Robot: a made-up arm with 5 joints.
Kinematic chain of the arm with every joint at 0, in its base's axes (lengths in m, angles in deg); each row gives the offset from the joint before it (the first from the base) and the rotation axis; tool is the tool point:
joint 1: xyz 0 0 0.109 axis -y
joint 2: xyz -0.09 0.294 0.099 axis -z
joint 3: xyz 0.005 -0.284 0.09 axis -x
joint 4: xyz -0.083 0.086 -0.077 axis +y
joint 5: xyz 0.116 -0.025 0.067 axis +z
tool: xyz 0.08 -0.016 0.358
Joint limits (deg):
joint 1: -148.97..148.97
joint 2: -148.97..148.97
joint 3: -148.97..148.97
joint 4: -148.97..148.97
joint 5: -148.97..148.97
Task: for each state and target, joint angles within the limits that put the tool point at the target. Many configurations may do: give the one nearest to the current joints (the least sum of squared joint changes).
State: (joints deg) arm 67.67 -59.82 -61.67 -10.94 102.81
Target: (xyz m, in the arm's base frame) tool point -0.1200 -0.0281 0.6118
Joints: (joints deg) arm 62.79 -36.18 -88.86 24.57 105.22
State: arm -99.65 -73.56 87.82 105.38 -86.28
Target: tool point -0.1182 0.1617 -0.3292
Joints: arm -122.53 -35.08 60.55 86.09 -99.54
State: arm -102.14 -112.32 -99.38 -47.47 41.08
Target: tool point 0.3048 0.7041 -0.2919
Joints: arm -75.86 -133.14 -102.92 -24.07 38.15
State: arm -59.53 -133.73 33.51 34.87 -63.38
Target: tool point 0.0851 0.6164 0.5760
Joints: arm -27.90 -148.97 11.00 21.57 -58.86
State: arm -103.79 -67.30 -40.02 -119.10 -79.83
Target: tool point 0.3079 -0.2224 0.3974
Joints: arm -112.68 -30.35 -38.64 -97.12 -71.66
